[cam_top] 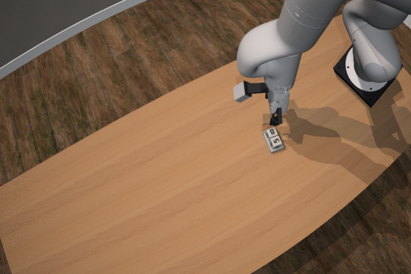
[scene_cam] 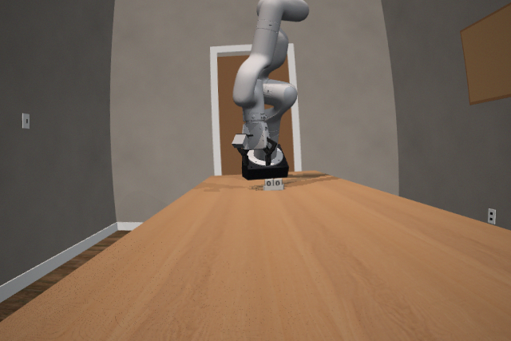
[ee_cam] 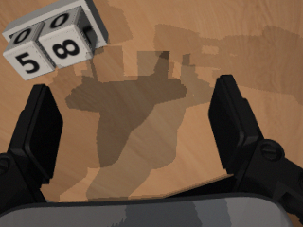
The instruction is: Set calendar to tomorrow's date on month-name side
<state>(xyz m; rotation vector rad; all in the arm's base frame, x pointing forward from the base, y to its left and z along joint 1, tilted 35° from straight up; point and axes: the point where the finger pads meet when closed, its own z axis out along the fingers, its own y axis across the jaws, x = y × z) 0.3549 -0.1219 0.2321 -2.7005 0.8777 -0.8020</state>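
My hand is 80 mm above the white digit cube, 40 mm to the right of it and 30 mm short of it. The rest, counted from my hand: calendar tray 90 mm below, 50 mm to the left, 30 mm ahead.
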